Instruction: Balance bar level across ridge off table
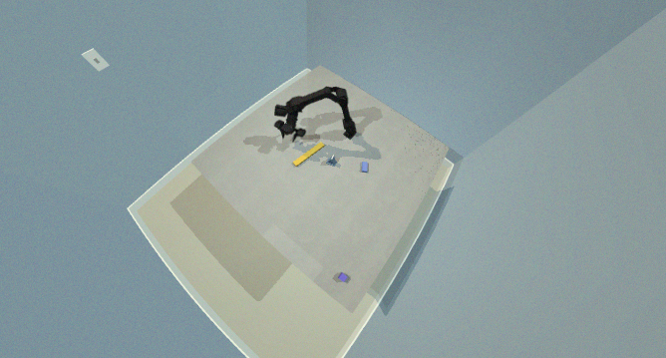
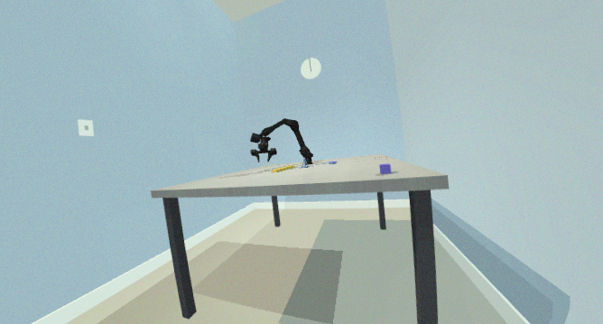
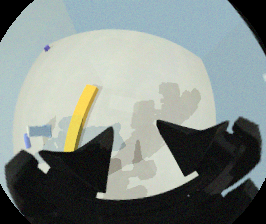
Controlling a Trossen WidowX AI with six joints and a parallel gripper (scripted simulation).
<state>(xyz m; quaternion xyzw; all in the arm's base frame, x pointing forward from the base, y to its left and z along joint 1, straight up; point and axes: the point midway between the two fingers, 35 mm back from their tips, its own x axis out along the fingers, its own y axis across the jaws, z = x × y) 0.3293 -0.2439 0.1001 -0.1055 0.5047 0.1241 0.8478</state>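
Right now my gripper tip is 140 mm to the right of the yellow bar, 60 mm above it and 40 mm past it. Also, from my gripper tip: blue block: 470 mm to the left, 200 mm behind, 60 mm below; purple cube: 740 mm to the left, 390 mm ahead, 50 mm below.
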